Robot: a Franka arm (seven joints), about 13 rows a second.
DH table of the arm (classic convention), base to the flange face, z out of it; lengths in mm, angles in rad. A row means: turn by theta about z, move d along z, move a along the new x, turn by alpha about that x. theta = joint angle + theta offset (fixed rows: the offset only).
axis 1: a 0; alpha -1.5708; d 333; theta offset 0
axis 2: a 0; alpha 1.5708; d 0; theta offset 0
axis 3: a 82.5; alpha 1.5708; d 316; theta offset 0
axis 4: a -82.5; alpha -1.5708; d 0; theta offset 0
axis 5: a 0; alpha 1.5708; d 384; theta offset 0
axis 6: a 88; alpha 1.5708; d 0; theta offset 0
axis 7: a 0; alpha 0; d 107; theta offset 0
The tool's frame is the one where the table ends.
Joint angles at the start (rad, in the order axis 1, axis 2, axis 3, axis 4, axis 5, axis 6, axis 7): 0.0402 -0.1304 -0.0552 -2.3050 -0.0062 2.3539 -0.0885
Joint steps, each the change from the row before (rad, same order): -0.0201 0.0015 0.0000 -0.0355 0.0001 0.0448 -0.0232; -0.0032 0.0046 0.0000 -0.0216 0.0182 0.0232 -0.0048; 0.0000 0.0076 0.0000 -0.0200 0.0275 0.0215 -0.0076; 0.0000 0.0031 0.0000 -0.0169 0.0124 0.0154 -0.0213; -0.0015 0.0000 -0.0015 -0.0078 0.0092 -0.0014 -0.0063; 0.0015 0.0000 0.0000 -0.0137 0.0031 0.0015 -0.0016; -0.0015 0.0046 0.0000 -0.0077 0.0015 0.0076 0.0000
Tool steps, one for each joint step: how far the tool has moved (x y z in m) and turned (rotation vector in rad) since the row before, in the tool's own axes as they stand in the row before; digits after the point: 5 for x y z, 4 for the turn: -0.00779 0.00937 0.01148 -0.0043 0.0075 -0.0035; -0.00509 0.00089 0.00904 0.0115 -0.0017 0.0119; -0.00487 -0.00044 0.00991 0.0175 -0.0040 0.0137; -0.00443 -0.00014 0.00687 0.0076 -0.0036 -0.0112; -0.00307 0.00127 0.00313 0.0064 -0.0082 0.0041; -0.00463 -0.00100 0.00527 0.0034 -0.0119 -0.0001; -0.00221 0.00077 0.00455 0.0005 -0.0045 0.0031
